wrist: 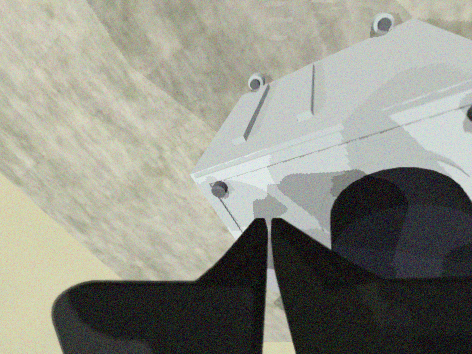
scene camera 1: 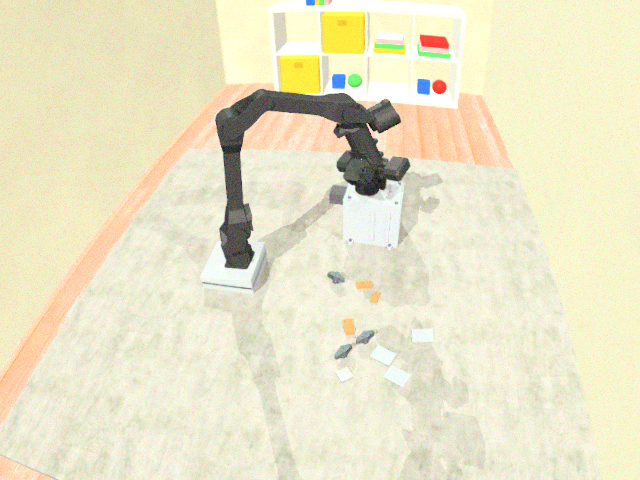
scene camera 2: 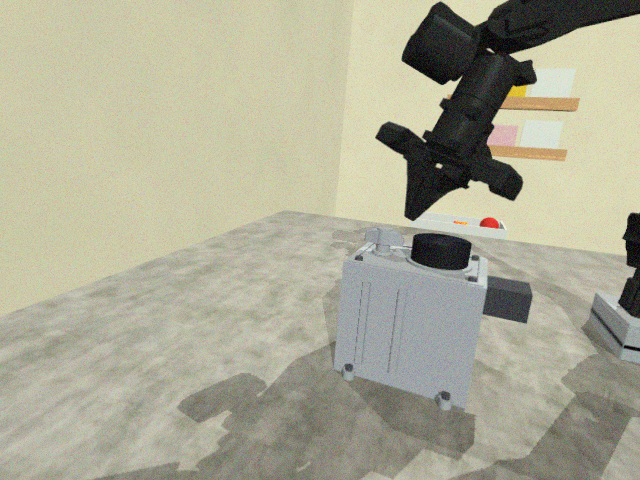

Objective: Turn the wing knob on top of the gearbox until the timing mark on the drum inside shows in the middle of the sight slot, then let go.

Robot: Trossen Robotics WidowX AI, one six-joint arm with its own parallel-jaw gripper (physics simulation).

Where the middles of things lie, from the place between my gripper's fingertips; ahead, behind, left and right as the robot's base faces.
Scene:
The grey wing knob (scene camera 2: 384, 237) lies 2 cm ahead of my hand, 4 cm to the left of it and 4 cm below it. The rest, counted from my hand: gearbox (scene camera 2: 411, 320) (5 cm behind, 4 cm to the left, 9 cm below).

